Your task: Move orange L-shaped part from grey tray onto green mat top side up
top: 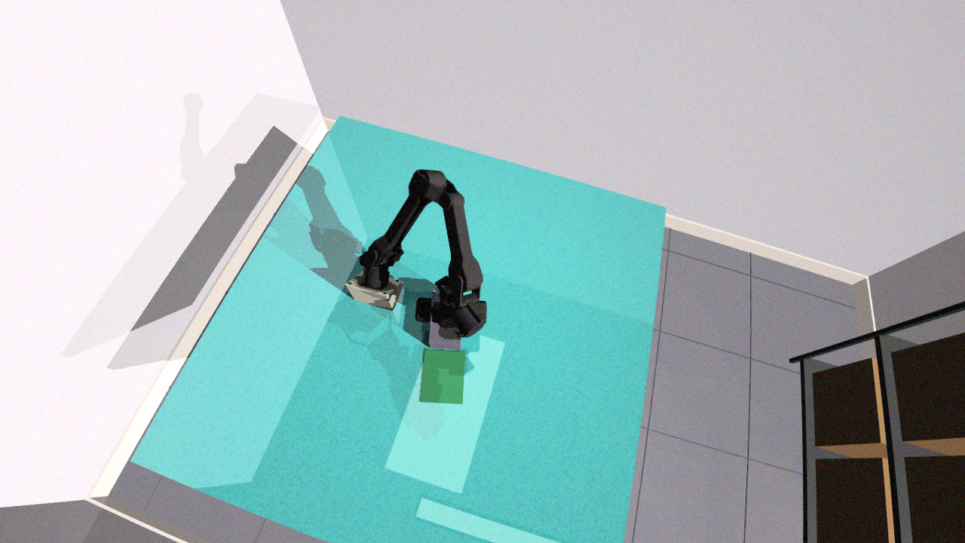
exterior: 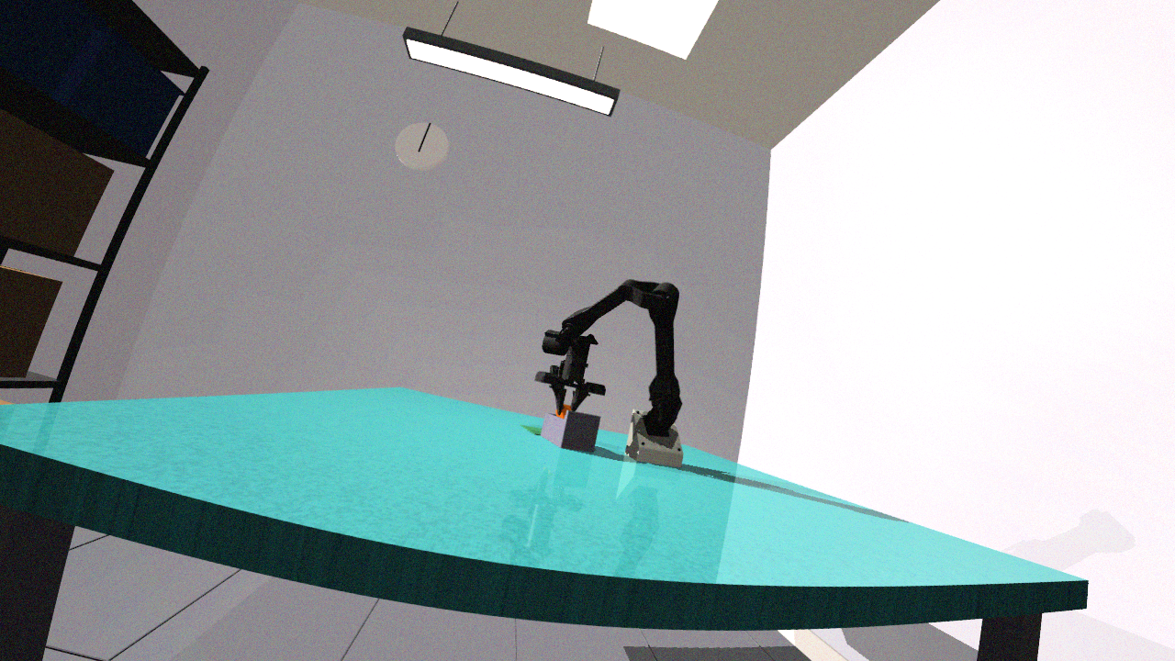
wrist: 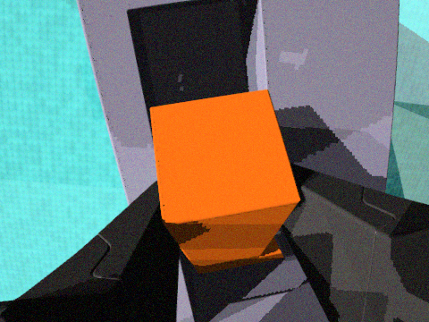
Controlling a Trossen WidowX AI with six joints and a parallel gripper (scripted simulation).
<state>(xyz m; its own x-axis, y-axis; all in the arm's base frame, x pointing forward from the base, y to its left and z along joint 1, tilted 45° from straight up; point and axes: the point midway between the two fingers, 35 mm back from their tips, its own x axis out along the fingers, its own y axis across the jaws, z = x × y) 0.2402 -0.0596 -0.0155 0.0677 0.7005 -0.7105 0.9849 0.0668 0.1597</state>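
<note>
Right now my gripper tip is 14 cm to the left of the green mat, 8 cm above it and 1 cm short of it. Round my gripper tip: orange L-shaped part (3 cm to the left, 3 cm below, 2 cm behind).
</note>
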